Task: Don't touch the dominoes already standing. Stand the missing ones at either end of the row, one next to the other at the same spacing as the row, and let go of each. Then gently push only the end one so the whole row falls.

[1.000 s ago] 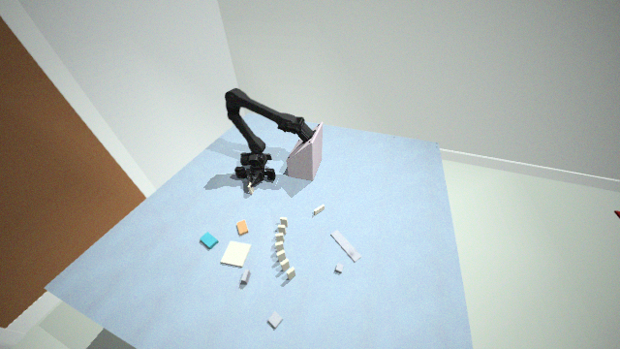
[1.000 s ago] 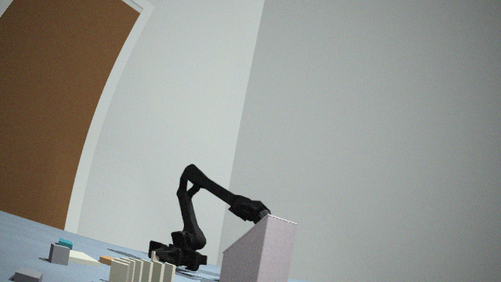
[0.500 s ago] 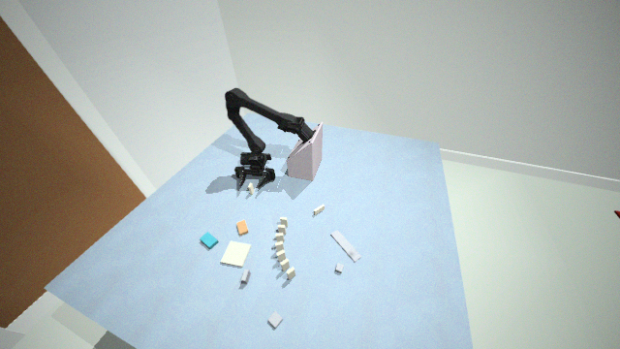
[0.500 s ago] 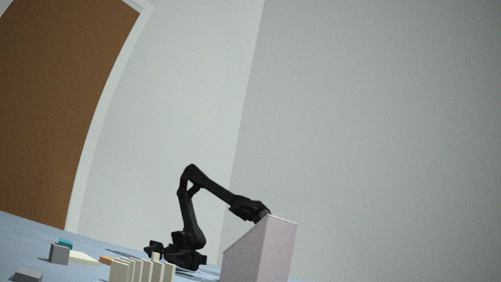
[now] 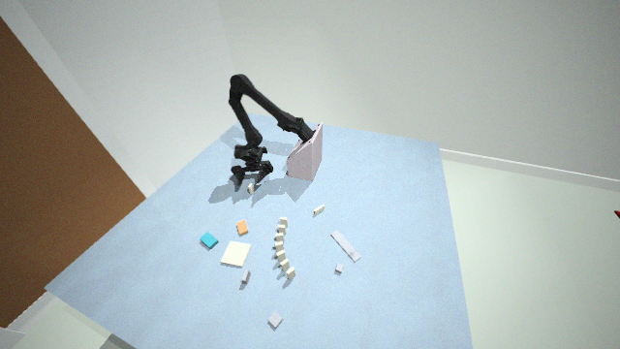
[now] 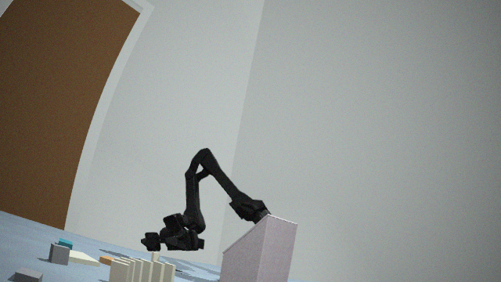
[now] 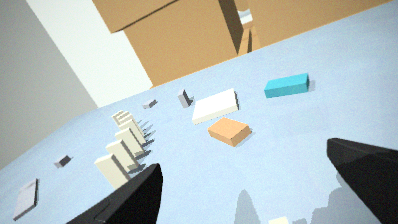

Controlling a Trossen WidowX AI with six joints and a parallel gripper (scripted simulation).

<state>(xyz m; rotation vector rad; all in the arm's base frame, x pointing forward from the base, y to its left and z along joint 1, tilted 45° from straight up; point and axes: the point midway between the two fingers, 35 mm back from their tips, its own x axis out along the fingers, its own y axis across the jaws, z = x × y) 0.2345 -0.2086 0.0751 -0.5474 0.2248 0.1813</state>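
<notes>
The orange block is 16 cm ahead of my gripper tip, 5 cm to the left of it and 8 cm below it. From my gripper tip the other things lie so: teal block (24 cm ahead, 4 cm to the right, 8 cm below); cream plate (26 cm ahead, 8 cm to the left, 8 cm below); grey strip (11 cm ahead, 45 cm to the left, 8 cm below).
</notes>
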